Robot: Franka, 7 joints.
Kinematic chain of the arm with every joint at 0, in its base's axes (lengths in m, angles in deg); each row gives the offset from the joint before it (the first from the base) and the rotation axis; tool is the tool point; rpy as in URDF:
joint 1: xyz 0 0 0.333 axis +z
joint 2: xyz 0 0 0 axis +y
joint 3: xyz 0 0 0.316 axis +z
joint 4: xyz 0.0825 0 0 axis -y
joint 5: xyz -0.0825 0 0.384 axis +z
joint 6: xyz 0 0 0 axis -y
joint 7: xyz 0.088 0 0 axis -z
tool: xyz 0 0 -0.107 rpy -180 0 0
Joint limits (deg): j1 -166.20..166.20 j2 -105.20..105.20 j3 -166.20..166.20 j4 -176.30..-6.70 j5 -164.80..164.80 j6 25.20..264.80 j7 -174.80..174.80
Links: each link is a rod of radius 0.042 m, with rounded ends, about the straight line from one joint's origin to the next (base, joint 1, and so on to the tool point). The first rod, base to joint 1, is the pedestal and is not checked.
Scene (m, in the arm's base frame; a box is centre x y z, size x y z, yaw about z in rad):
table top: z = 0
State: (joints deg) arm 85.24 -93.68 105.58 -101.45 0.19 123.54 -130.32
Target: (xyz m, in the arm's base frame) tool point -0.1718 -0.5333 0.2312
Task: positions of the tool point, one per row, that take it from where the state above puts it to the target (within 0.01 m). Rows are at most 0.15 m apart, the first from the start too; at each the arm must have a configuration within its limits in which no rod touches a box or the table.
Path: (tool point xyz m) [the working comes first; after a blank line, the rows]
Joints at the target: 143.88 -77.91 104.37 -109.53 0.01 104.00 -130.32
Straight joint move there: clear.

1: -0.5198 -0.3214 0.1789
2: -0.4197 -0.4228 0.1988
3: -0.3008 -0.4944 0.2162
4: -0.1718 -0.5333 0.2312

